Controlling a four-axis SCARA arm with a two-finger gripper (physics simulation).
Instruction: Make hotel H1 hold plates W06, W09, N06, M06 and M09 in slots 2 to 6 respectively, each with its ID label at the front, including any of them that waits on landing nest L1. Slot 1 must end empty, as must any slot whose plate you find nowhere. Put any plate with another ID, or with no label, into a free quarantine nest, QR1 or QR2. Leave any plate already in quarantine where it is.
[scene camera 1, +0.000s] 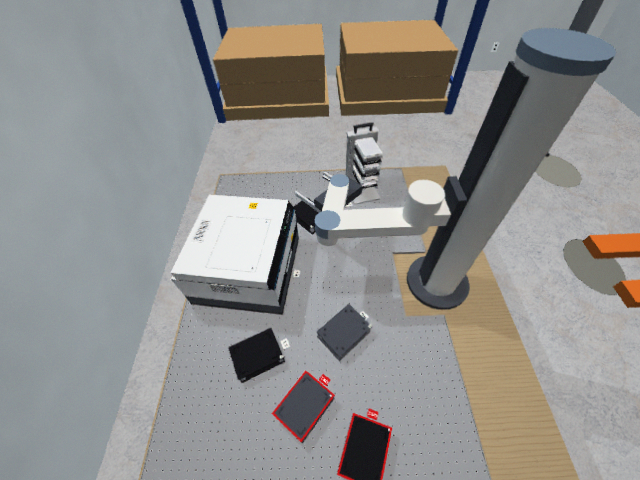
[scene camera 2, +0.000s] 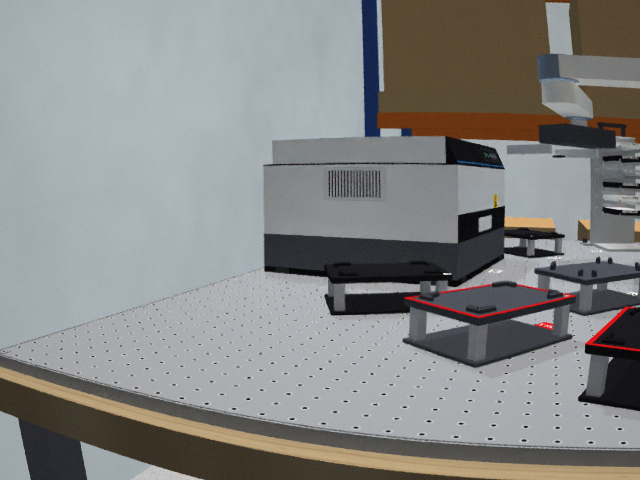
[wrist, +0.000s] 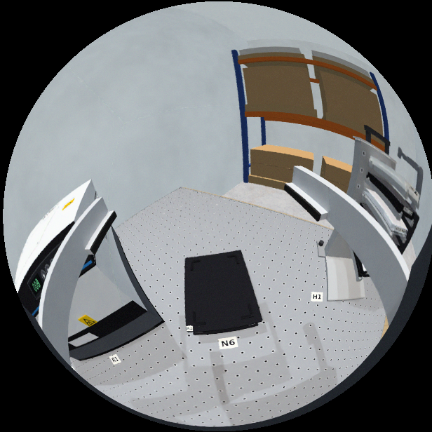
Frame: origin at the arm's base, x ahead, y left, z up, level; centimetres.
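Seen in the pictures: gripper, between the fingertips: (scene camera 1: 310, 183); arm's base, origin of its link: (scene camera 1: 436, 282).
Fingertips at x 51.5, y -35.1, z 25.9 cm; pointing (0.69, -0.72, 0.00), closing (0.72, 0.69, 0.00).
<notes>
Offsets run from my fingertips to a thing's top centre.
My gripper (scene camera 1: 310, 184) (scene camera 2: 530, 151) (wrist: 193, 187) is open and empty, high above the bare black nest N6 @(dz -19.1, dx +1.6, dy -2.0 cm) (scene camera 1: 305, 215) (scene camera 2: 537, 235) (wrist: 221, 291). Hotel H1 (scene camera 1: 351, 157) (scene camera 2: 597, 206) (wrist: 361, 160) stands to the right of the gripper in the wrist view. Several plates @(dz +4.1, dx -26.4, dy -18.5 cm) (scene camera 1: 368, 149) (wrist: 395, 212) are stacked in it with gaps; their labels and exact slots are too small to read. Two red-rimmed quarantine nests, one grey @(dz -19.0, dx +3.6, dy +80.0 cm) (scene camera 1: 303, 404) (scene camera 2: 491, 300) and one black @(dz -19.1, dx -14.4, dy +92.7 cm) (scene camera 1: 364, 446) (scene camera 2: 617, 338), bear no plate. I cannot tell which nest is L1.
A white device @(dz +0.1, dx +28.3, dy +25.9 cm) (scene camera 1: 237, 240) (scene camera 2: 361, 206) (wrist: 55, 235), by label R1, stands left of the gripper. A black nest @(dz -19.1, dx +20.5, dy +63.4 cm) (scene camera 1: 256, 353) (scene camera 2: 382, 271) and a grey nest @(dz -18.6, dx -10.9, dy +56.1 cm) (scene camera 1: 343, 330) (scene camera 2: 589, 271) stand nearer scene camera 1, both bare. The arm's column (scene camera 1: 496, 170) rises at the right.
</notes>
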